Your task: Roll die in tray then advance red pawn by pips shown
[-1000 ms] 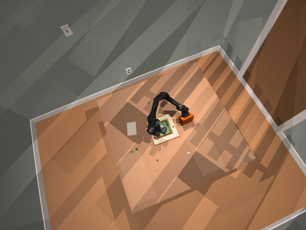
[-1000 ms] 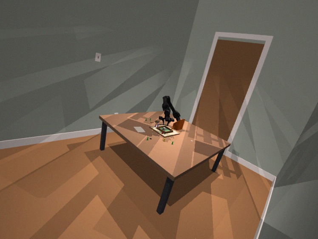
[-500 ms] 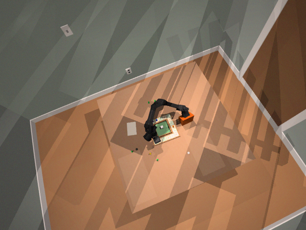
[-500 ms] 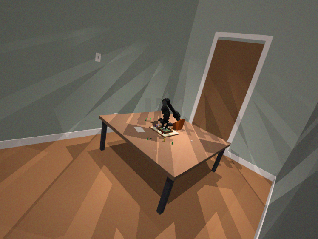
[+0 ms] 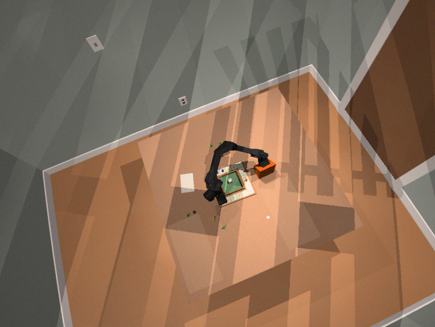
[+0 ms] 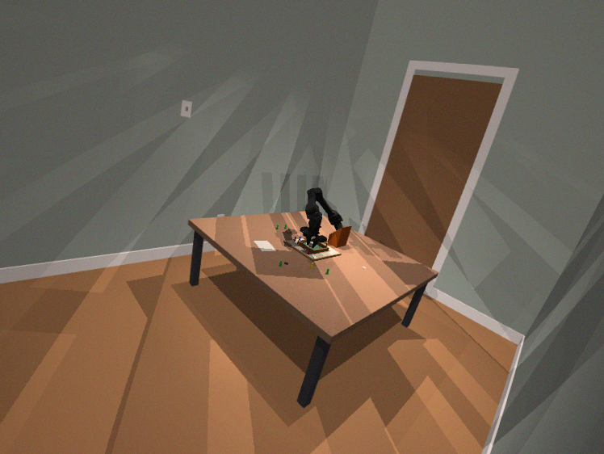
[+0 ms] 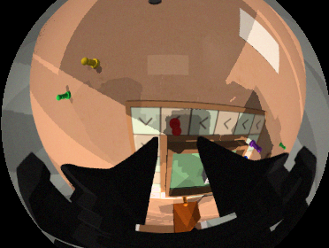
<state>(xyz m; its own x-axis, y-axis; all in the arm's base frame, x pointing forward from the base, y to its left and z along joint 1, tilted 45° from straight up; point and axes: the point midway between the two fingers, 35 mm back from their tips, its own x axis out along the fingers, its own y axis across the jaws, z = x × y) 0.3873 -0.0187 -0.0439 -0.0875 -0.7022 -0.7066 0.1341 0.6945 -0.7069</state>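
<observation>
The red pawn lies 40 mm below my gripper tip. The rest, counted from my gripper tip: grey-white die: 120 mm behind, 60 mm to the right, 40 mm below; then green felt tray: 120 mm behind, 50 mm to the right, 60 mm below; then purple pawn: 70 mm behind, 170 mm to the right, 40 mm below.
</observation>
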